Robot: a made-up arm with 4 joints.
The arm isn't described. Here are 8 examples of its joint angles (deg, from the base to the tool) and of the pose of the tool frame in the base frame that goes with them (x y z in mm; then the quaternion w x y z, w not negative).
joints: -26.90 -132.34 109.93 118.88
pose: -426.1 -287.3 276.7 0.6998 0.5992 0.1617 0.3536
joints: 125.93 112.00 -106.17 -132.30
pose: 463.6 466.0 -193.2 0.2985 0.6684 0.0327 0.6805
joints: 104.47 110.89 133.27 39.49
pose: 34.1 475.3 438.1 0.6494 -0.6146 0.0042 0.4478
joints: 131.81 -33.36 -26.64 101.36
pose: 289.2 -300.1 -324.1 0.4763 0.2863 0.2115 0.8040
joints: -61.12 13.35 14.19 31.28
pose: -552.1 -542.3 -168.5 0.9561 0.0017 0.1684 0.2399
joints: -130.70 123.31 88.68 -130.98
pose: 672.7 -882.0 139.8 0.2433 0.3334 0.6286 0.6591
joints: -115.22 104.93 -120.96 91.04
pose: 618.6 -900.7 276.2 0.1490 -0.2601 -0.6051 0.7376
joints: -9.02 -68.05 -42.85 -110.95
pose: -81.1 -223.4 302.7 0.5629 -0.5953 -0.0929 0.5658
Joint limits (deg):
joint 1: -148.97..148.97
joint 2: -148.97..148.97
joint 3: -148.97..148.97
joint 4: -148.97..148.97
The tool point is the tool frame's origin. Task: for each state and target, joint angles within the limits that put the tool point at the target. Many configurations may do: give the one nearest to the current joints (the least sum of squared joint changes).
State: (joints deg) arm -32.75 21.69 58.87 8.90
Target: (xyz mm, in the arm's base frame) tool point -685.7 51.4 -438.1
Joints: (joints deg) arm 2.96 4.78 73.83 -22.68
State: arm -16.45 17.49 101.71 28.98
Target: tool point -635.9 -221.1 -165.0
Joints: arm -22.82 -2.67 103.45 23.57
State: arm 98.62 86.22 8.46 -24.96
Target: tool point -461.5 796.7 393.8
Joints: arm 70.58 99.99 37.35 -41.33
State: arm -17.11 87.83 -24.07 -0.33
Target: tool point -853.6 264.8 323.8
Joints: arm 7.53 78.08 -28.20 24.01
